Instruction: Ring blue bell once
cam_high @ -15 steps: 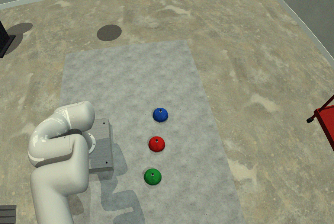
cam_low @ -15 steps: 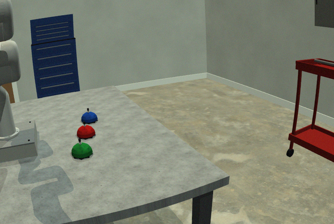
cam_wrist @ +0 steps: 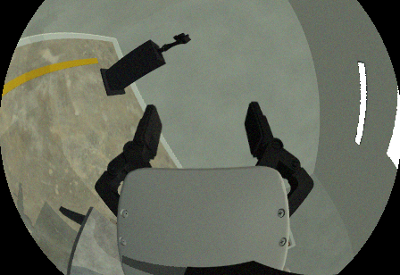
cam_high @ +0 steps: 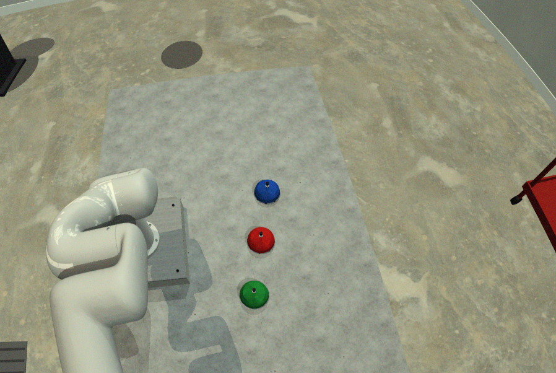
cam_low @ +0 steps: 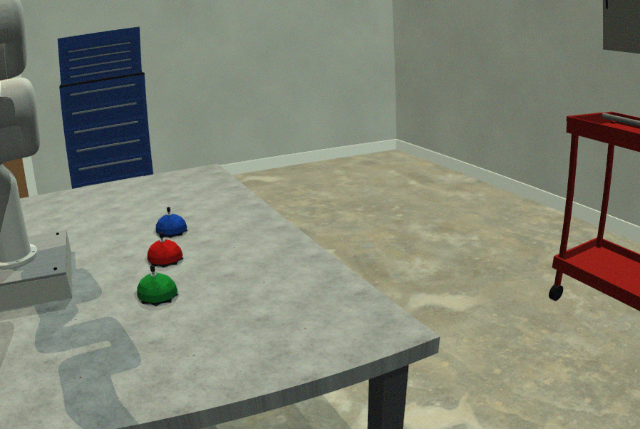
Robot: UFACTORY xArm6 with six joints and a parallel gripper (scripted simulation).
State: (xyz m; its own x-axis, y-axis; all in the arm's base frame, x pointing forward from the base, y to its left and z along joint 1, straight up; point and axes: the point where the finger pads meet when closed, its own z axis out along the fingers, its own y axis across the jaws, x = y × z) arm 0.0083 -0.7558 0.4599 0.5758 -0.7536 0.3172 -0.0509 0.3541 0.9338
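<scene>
The blue bell lies 970 mm to the left of my hand, 480 mm below it and 370 mm ahead of it. Round my hand: green bell: 620 mm to the left, 480 mm below, 340 mm ahead; red bell: 800 mm to the left, 480 mm below, 360 mm ahead.
</scene>
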